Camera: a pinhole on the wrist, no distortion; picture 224 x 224 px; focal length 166.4 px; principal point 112.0 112.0 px. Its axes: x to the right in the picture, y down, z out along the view. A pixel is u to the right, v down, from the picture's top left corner.
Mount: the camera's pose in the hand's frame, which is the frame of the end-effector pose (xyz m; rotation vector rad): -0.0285 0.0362 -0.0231 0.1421 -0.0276 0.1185
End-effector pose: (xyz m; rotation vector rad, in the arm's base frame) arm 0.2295 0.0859 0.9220 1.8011 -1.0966 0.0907
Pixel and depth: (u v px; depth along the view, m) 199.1 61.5 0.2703
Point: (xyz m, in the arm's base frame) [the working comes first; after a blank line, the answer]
In the camera's frame: 0.1415 -0.0820 0.2703

0.2525 -0.1633 0.8122
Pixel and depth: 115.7 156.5 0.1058
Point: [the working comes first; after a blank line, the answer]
In the camera's frame: 0.0024 0.0283 0.1058

0.1427 0.0352 0.8967
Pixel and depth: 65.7 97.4 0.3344
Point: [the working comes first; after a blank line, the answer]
In the camera's frame: -0.0930 -0.0293 0.3344

0.0758 -0.0603 0.6707
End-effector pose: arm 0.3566 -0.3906 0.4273 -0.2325 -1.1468 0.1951
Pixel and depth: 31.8 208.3 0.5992
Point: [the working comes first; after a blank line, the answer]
In the camera's frame: -0.2888 0.3468 0.5992

-0.3561 -0.1928 0.2707
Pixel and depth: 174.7 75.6 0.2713
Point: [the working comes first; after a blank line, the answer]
In the camera's frame: 0.1022 -0.0593 0.2713

0.1676 -0.3975 0.6011
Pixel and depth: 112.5 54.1 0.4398
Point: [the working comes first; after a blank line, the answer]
In the camera's frame: 0.0013 -0.1530 0.4398

-0.0023 -0.5328 0.6151
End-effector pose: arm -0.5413 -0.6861 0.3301 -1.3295 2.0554 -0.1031
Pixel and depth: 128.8 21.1 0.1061
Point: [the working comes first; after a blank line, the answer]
In the camera's frame: 0.0107 -0.0580 0.1061

-0.4684 -0.6708 0.2938
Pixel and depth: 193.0 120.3 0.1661
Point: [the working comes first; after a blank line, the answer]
In the camera's frame: 0.0809 0.0083 0.1661

-0.4929 -0.6703 0.1828
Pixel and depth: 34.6 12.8 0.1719
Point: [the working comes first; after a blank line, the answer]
In the camera's frame: -0.0800 -0.1025 0.1719

-0.3654 -0.6137 0.3196
